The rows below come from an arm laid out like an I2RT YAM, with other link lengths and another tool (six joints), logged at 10 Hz.
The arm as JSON. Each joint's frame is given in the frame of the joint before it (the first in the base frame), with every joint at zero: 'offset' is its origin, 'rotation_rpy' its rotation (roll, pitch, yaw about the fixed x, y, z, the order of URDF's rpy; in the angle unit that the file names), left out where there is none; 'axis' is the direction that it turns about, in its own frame. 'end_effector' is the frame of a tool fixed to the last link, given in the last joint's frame.
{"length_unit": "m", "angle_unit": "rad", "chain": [
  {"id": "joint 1", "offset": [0.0, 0.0, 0.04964], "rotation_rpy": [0.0, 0.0, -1.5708], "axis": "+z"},
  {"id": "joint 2", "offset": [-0.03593, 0.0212, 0.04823], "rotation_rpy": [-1.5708, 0.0, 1.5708], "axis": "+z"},
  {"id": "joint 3", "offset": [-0.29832, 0.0, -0.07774], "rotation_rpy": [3.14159, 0.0, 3.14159], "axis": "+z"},
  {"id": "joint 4", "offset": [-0.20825, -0.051, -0.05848], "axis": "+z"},
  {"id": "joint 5", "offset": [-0.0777, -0.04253, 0.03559], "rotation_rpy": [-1.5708, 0.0, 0.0], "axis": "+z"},
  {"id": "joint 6", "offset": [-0.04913, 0.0, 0.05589], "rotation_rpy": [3.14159, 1.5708, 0.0], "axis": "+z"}
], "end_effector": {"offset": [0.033, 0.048, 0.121], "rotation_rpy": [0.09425, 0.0, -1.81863]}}
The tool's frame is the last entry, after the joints.
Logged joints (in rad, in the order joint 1, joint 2, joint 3, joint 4, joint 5, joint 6), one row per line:
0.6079, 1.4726, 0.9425, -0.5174, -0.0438, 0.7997
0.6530, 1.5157, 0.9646, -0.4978, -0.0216, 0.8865
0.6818, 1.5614, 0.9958, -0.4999, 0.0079, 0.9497
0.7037, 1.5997, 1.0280, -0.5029, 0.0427, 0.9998
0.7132, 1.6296, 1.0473, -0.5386, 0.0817, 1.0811
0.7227, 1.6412, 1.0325, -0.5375, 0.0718, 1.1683
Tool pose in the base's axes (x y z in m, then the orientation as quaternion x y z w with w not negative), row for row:
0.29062, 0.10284, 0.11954, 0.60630, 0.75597, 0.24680, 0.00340
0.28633, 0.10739, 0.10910, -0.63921, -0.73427, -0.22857, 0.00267
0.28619, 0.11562, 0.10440, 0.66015, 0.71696, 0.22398, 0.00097
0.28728, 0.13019, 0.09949, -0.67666, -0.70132, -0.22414, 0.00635
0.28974, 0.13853, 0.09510, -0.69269, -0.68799, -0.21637, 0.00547
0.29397, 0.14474, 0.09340, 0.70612, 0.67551, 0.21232, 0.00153
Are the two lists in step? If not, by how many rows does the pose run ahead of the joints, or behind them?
The pose runs 2 rows behind the joints: the pose in row i belongs to the joints in row i - 2.
